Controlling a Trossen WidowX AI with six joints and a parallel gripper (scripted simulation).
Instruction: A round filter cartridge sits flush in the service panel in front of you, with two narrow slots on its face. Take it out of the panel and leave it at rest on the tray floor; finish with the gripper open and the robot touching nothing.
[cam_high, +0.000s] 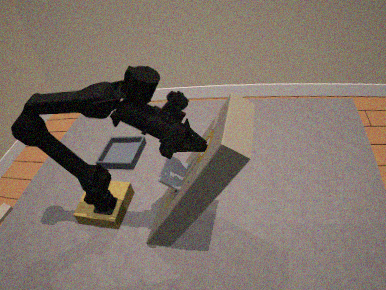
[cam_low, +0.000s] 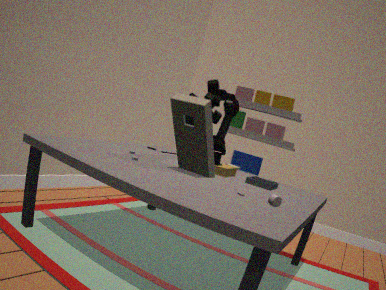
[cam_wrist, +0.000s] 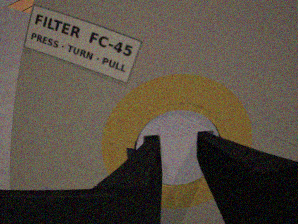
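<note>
The grey bracket is 10 cm behind my gripper tip and 10 cm below it. Also, from my gripper tip: shallow tray: 42 cm behind, 28 cm to the left, 27 cm below; round filter cartridge: 1 cm ahead, 1 cm below.
</note>
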